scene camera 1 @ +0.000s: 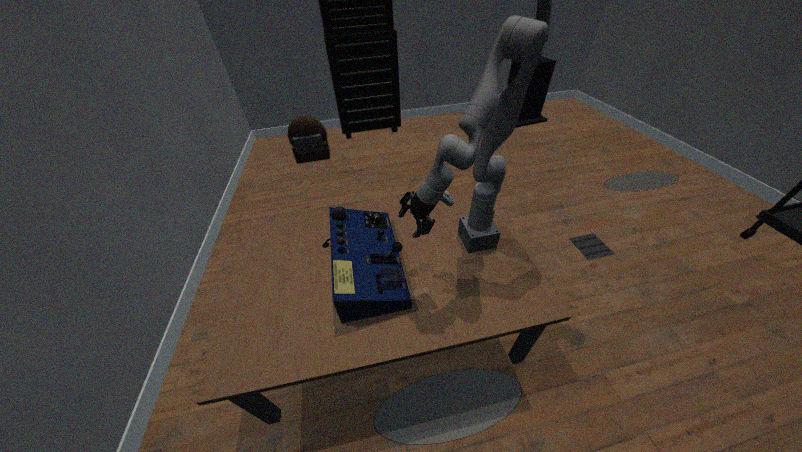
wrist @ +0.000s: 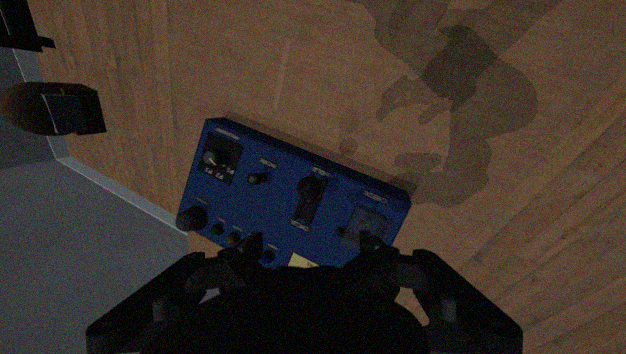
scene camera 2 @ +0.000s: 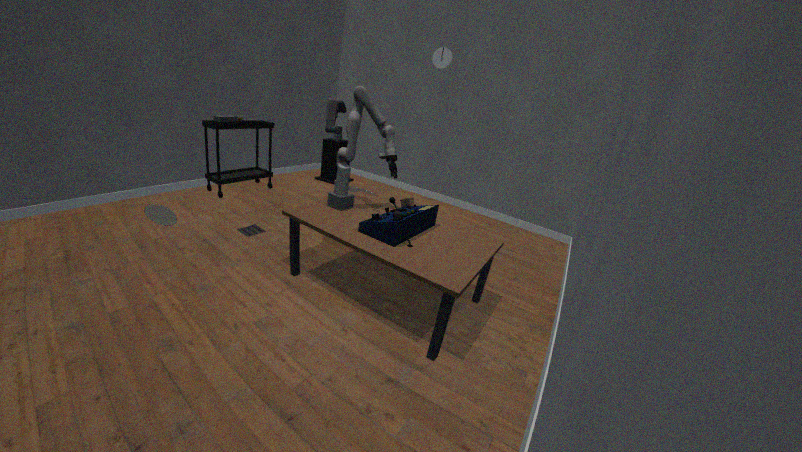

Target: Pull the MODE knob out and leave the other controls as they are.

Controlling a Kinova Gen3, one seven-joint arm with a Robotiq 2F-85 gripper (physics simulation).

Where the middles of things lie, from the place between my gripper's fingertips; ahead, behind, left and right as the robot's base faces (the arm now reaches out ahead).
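Scene:
There's a blue control panel (scene camera 1: pixel 356 251) here, and it's 17 cm ahead of my hand, 12 cm to the right of it and 19 cm below it.

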